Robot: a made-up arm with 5 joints.
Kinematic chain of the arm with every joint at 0, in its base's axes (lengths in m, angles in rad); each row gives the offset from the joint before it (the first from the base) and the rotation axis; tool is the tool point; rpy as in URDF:
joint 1: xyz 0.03 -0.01 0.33 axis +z
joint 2: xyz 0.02 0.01 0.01 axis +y
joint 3: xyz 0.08 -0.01 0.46 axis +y
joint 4: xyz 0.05 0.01 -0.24 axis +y
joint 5: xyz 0.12 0 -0.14 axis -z
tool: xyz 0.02 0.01 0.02 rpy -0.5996 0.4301 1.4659
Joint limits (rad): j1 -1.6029..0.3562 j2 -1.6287..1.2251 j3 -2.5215..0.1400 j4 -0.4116..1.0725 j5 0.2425..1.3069
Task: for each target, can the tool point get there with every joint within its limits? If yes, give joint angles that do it. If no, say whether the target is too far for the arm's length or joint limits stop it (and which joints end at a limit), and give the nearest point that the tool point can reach.
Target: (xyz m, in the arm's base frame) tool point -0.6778 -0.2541 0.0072
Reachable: no: joint limits stop it (at a limit: joint 2, joint 3, joint 4) | nearest point -0.7392 -0.2753 0.3561 | short by 0.355 m
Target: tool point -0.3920 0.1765 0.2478
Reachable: no: joint limits stop it (at a limit: joint 2, joint 3, joint 4) | nearest point -0.7142 0.3189 0.3562 | short by 0.369 m
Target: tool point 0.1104 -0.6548 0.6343
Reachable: yes | joints -1.4489 0.3244 -1.2611 0.3080 0.8568
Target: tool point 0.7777 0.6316 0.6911
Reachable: no: too far | nearest point 0.8239 0.3013 0.6632 | short by 0.335 m
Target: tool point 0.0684 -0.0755 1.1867
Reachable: yes | joints -0.9734 -0.4076 -2.0687 0.4967 1.2040
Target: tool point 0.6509 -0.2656 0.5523
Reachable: yes | joints -0.3850 0.4351 -1.2323 0.2965 1.1212
